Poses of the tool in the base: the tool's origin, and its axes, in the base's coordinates. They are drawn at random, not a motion.
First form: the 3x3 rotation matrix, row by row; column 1 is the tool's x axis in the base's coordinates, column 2 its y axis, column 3 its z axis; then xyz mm. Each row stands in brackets.
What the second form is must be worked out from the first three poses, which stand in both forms.
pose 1, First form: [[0.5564, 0.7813, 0.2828], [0.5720, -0.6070, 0.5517], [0.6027, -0.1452, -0.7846]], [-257.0, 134.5, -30.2]
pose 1, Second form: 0.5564, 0.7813, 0.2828, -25.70; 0.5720, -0.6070, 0.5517, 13.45; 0.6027, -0.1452, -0.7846, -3.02; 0, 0, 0, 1
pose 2, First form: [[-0.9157, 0.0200, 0.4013], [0.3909, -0.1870, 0.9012], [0.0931, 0.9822, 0.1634]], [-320.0, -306.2, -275.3]
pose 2, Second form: -0.9157, 0.0200, 0.4013, -32.00; 0.3909, -0.1870, 0.9012, -30.62; 0.0931, 0.9822, 0.1634, -27.53; 0, 0, 0, 1
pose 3, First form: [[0.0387, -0.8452, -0.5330], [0.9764, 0.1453, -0.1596], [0.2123, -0.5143, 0.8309]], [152.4, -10.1, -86.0]
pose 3, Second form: 0.0387, -0.8452, -0.5330, 15.24; 0.9764, 0.1453, -0.1596, -1.01; 0.2123, -0.5143, 0.8309, -8.60; 0, 0, 0, 1
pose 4, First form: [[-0.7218, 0.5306, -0.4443], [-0.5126, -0.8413, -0.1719], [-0.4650, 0.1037, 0.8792]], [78.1, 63.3, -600.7]
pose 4, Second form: -0.7218, 0.5306, -0.4443, 7.81; -0.5126, -0.8413, -0.1719, 6.33; -0.4650, 0.1037, 0.8792, -60.07; 0, 0, 0, 1
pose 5, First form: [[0.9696, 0.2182, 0.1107], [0.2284, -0.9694, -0.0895], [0.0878, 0.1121, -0.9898]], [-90.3, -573.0, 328.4]
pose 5, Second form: 0.9696, 0.2182, 0.1107, -9.03; 0.2284, -0.9694, -0.0895, -57.30; 0.0878, 0.1121, -0.9898, 32.84; 0, 0, 0, 1
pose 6, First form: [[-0.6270, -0.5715, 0.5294], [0.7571, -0.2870, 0.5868], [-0.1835, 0.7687, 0.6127]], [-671.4, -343.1, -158.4]
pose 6, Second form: -0.6270, -0.5715, 0.5294, -67.14; 0.7571, -0.2870, 0.5868, -34.31; -0.1835, 0.7687, 0.6127, -15.84; 0, 0, 0, 1
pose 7, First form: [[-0.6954, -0.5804, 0.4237], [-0.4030, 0.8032, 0.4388], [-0.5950, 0.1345, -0.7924]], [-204.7, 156.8, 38.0]
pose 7, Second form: -0.6954, -0.5804, 0.4237, -20.47; -0.4030, 0.8032, 0.4388, 15.68; -0.5950, 0.1345, -0.7924, 3.80; 0, 0, 0, 1
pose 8, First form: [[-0.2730, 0.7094, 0.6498], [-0.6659, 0.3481, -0.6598], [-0.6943, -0.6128, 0.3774]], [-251.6, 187.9, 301.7]
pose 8, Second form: -0.2730, 0.7094, 0.6498, -25.16; -0.6659, 0.3481, -0.6598, 18.79; -0.6943, -0.6128, 0.3774, 30.17; 0, 0, 0, 1
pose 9, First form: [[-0.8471, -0.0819, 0.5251], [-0.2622, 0.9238, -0.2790], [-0.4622, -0.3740, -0.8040]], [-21.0, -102.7, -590.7]
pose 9, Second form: -0.8471, -0.0819, 0.5251, -2.10; -0.2622, 0.9238, -0.2790, -10.27; -0.4622, -0.3740, -0.8040, -59.07; 0, 0, 0, 1
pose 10, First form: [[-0.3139, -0.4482, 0.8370], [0.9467, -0.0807, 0.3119], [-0.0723, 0.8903, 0.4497]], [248.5, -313.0, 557.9]
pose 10, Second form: -0.3139, -0.4482, 0.8370, 24.85; 0.9467, -0.0807, 0.3119, -31.30; -0.0723, 0.8903, 0.4497, 55.79; 0, 0, 0, 1
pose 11, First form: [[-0.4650, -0.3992, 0.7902], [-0.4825, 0.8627, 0.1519], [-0.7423, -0.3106, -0.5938]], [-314.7, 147.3, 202.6]
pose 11, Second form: -0.4650, -0.3992, 0.7902, -31.47; -0.4825, 0.8627, 0.1519, 14.73; -0.7423, -0.3106, -0.5938, 20.26; 0, 0, 0, 1
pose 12, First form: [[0.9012, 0.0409, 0.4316], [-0.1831, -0.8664, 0.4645], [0.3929, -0.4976, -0.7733]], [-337.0, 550.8, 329.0]
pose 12, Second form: 0.9012, 0.0409, 0.4316, -33.70; -0.1831, -0.8664, 0.4645, 55.08; 0.3929, -0.4976, -0.7733, 32.90; 0, 0, 0, 1
